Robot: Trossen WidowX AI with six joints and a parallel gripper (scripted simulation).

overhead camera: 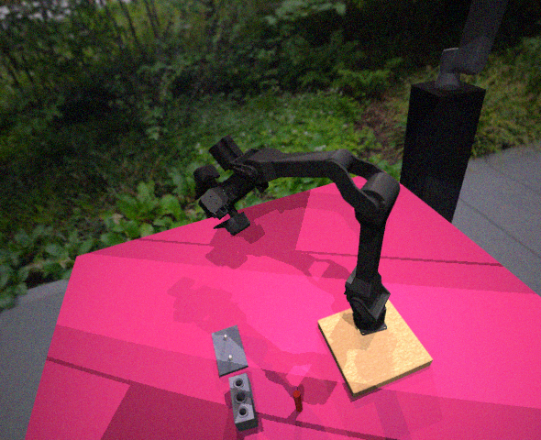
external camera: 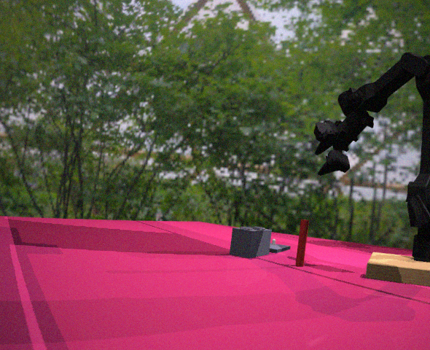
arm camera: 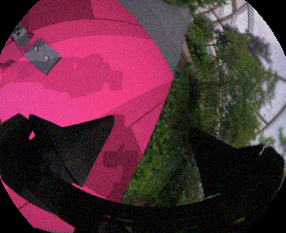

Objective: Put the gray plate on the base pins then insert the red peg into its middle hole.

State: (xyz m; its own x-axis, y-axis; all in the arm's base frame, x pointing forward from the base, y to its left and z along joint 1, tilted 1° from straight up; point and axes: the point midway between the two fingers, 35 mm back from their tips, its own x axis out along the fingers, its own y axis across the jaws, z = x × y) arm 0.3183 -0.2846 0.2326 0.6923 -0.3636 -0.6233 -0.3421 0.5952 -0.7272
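My gripper tip is now 20 mm past the gray plate, 410 mm to the right of it and 200 mm above it. Round my gripper tip: red peg 130 mm behind, 440 mm to the left, 200 mm below; then base 10 mm ahead, 270 mm to the left, 230 mm below.
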